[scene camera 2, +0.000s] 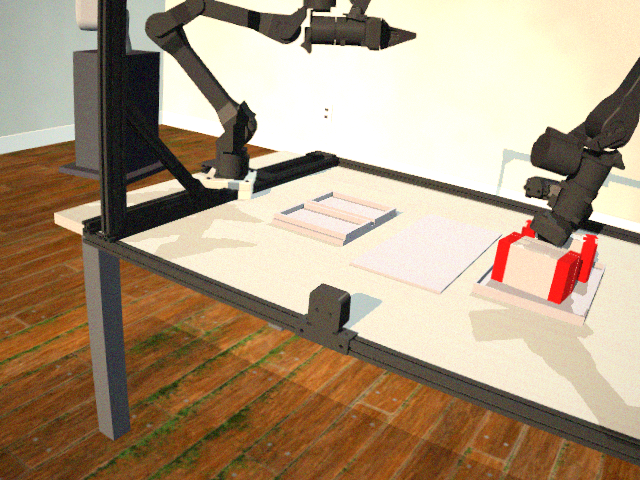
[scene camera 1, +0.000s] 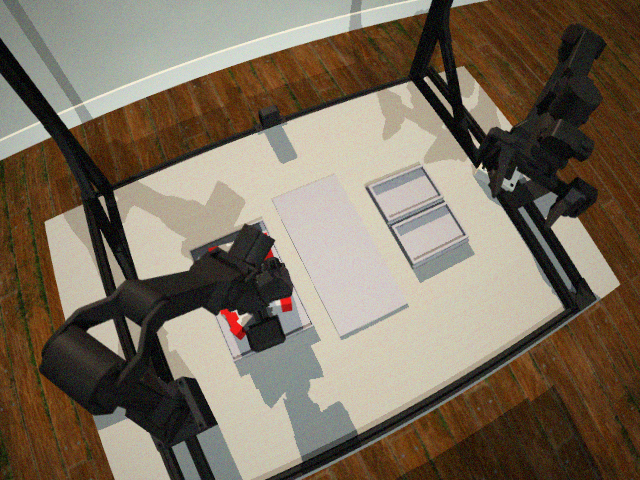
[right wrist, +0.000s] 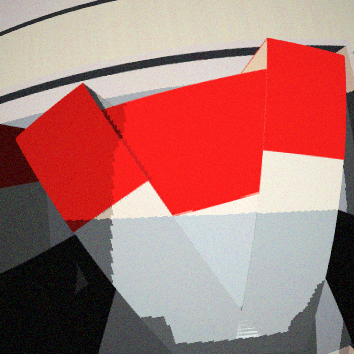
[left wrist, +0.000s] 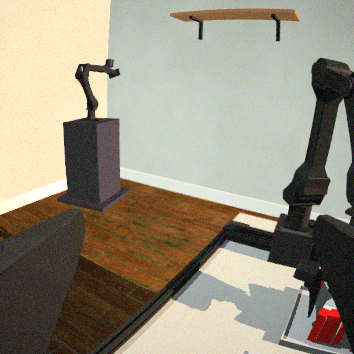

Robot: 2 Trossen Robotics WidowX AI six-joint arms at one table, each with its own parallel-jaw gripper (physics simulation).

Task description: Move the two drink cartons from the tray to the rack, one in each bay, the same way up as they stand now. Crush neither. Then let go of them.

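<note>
Two red-and-cream drink cartons are in the grey tray at the left of the table. In the right wrist view they are turned at an angle to each other and touch. One carton also shows in scene camera 2 and in the left wrist view. My right gripper is open, low over the tray, with its fingers on either side of the cartons. The two-bay rack is empty. My left gripper is open and empty, high beside the table's edge.
A flat white mat lies between the tray and the rack. A small black camera block sits on the table's rim. Black frame posts stand at the corners. A dark pedestal stands on the floor away from the table.
</note>
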